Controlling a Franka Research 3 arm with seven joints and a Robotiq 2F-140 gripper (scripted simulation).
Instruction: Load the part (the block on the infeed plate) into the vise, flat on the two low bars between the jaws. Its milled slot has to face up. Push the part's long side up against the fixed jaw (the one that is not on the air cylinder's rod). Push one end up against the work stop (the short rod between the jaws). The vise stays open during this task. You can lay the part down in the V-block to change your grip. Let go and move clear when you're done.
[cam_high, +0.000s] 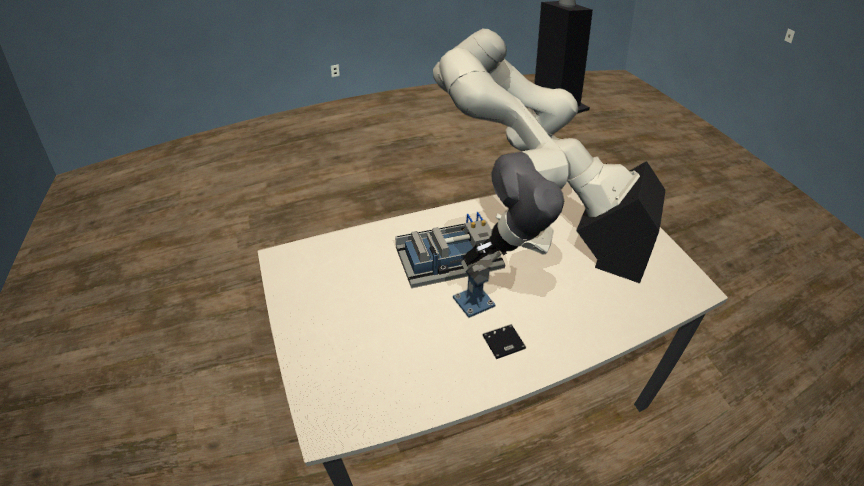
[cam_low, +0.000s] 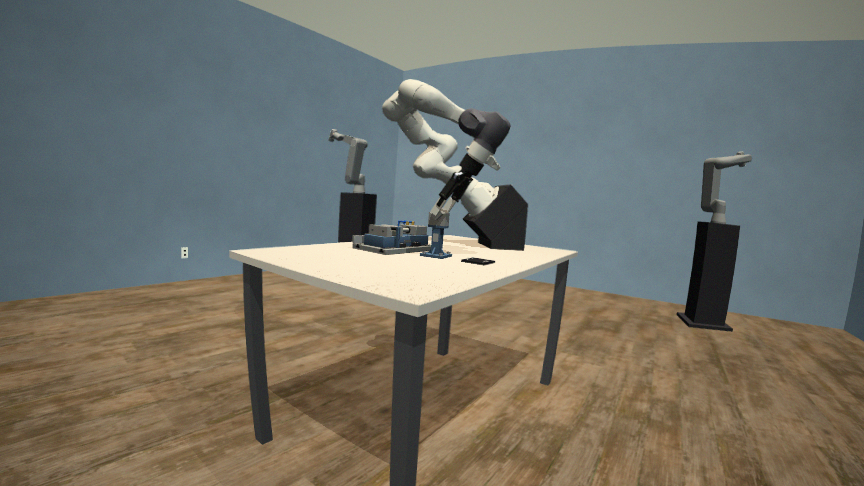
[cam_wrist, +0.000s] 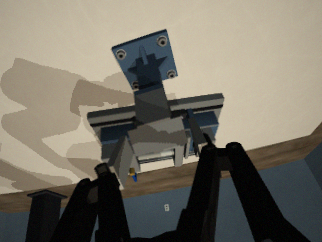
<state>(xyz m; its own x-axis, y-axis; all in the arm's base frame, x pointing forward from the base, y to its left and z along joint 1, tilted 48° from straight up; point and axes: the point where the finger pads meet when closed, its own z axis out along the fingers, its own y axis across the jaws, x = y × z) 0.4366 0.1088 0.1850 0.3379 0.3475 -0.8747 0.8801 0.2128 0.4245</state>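
My hand is 2 cm above the part and 1 cm to the left of it. The rest, counted from my hand: black infeed plate: 18 cm below, 16 cm to the left, 2 cm ahead; vise: 20 cm to the right, 14 cm below, 5 cm behind; air cylinder: 17 cm to the right, 14 cm behind, 10 cm below.
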